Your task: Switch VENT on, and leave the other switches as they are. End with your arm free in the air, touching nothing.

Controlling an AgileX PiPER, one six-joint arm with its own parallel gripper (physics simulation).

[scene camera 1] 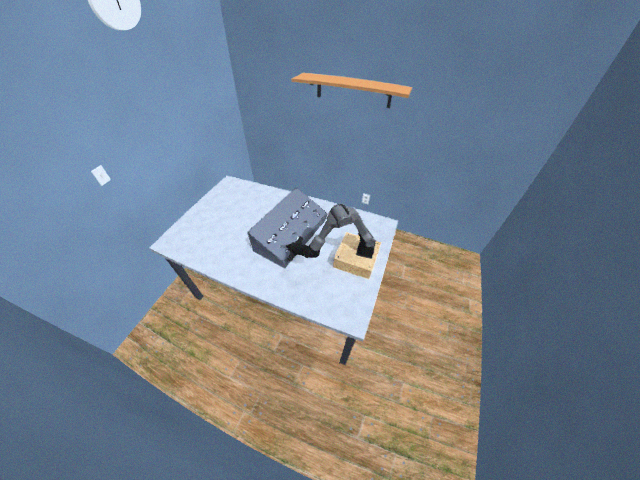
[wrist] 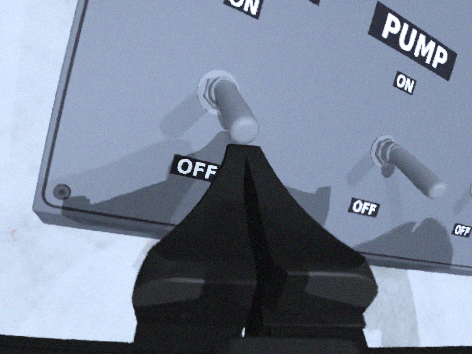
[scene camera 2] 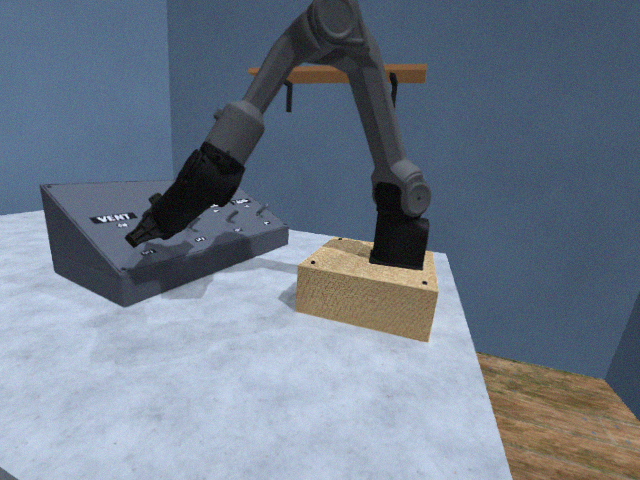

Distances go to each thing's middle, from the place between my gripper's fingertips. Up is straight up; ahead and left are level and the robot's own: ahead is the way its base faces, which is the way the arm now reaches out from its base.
Labels:
Now: hand 120 mm to the left of the pump lever (wrist: 424,179) and 10 mm past it.

